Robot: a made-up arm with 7 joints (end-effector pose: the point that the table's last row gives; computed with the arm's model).
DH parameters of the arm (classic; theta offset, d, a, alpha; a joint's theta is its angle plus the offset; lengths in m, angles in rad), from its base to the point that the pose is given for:
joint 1: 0 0.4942 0 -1.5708
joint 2: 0 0 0 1.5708
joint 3: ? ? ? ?
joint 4: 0 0 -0.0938 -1.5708
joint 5: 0 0.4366 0 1.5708
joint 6: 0 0 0.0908 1.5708
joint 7: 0 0 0 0
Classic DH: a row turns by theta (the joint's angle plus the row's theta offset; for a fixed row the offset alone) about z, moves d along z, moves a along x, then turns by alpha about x.
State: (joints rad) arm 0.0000 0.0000 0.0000 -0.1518 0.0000 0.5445 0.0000
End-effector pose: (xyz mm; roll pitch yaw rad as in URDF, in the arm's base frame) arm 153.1 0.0 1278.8 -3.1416 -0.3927 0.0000
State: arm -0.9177 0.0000 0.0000 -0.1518 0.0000 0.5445 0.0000
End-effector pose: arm 93.0 -121.6 1278.8 -3.1416 -0.3927 -0.9177
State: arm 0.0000 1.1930 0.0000 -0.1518 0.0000 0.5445 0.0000
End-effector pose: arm 785.8 0.0 641.3 -3.1416 0.8003 0.0000
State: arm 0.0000 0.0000 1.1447 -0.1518 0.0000 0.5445 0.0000
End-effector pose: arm 63.3 139.4 1278.8 -3.1416 -0.3927 1.1447
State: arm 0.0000 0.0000 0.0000 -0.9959 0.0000 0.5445 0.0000
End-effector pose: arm 493.0 0.0 1074.8 -3.1416 0.4514 0.0000
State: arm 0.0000 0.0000 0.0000 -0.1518 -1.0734 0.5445 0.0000
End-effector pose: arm 112.9 -68.3 1285.0 2.9922 -0.4671 -1.0009
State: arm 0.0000 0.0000 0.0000 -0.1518 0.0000 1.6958 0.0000
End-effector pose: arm 71.6 0.0 1334.8 -3.1415 -1.5440 -0.0001
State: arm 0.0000 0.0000 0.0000 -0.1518 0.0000 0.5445 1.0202
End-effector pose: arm 153.1 0.0 1278.8 -2.8022 -0.2016 -1.0548
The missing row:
joint 3: 0 0.3041 0.0959 1.5708
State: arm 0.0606 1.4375 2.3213 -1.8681 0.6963 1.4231 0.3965
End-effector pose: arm 142.8 459.8 952.5 -1.4412 -0.2922 2.3743
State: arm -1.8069 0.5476 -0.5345 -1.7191 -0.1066 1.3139 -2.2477
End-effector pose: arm -454.9 -520.6 468.1 -2.1988 -0.1946 -0.2339
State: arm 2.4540 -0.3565 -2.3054 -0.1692 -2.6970 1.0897 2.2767
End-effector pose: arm 278.3 -193.2 1260.5 -1.7773 0.2789 1.9856
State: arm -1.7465 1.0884 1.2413 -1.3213 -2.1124 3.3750 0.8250
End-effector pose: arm 400.4 -519.6 628.5 1.7893 -1.3156 1.0130
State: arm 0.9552 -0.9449 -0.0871 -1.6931 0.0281 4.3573 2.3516
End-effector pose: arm 7.9 -59.6 1091.5 0.4056 -0.2550 0.0607
